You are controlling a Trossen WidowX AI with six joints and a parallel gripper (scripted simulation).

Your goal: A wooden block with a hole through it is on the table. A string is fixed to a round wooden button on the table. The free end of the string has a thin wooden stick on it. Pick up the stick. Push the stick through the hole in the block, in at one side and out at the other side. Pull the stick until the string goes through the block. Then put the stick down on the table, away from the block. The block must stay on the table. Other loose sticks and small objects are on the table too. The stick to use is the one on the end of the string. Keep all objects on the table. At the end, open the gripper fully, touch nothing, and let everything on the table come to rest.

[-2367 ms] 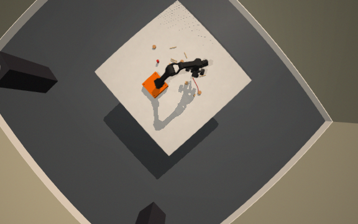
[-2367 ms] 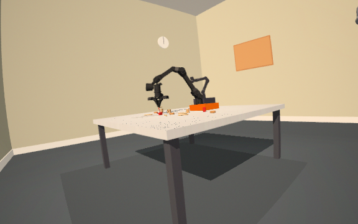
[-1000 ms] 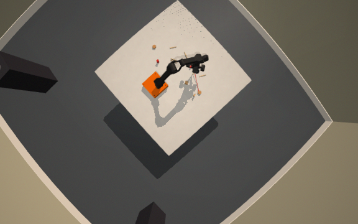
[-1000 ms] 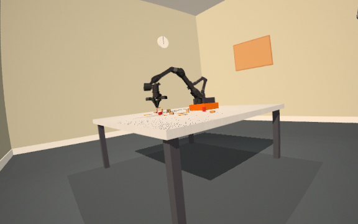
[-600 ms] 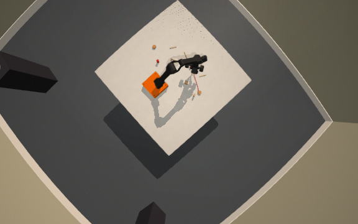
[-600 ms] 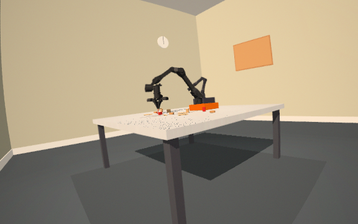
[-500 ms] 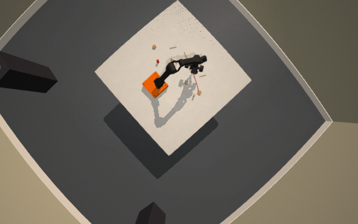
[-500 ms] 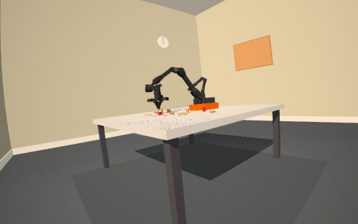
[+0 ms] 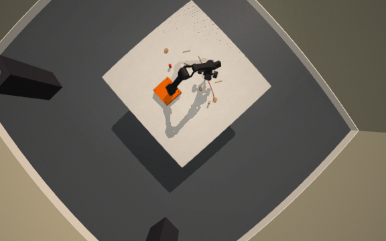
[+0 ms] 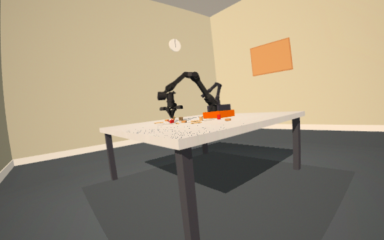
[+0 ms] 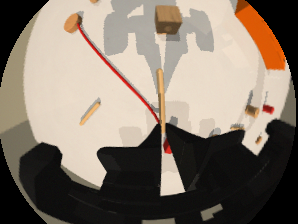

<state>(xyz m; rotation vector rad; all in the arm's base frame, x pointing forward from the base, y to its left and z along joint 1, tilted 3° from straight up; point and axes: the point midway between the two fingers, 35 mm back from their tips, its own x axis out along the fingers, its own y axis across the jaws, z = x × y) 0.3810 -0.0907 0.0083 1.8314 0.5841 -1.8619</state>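
Right now my gripper tip is 4 cm to the right of the red cube, 3 cm short of it and 2 cm above it. From my gripper tip the other things lie so: wooden block 13 cm behind, 7 cm to the right, 2 cm below; round wooden button 24 cm to the right, 8 cm behind, 3 cm below; thin wooden stick 1 cm to the right, 1 cm behind.
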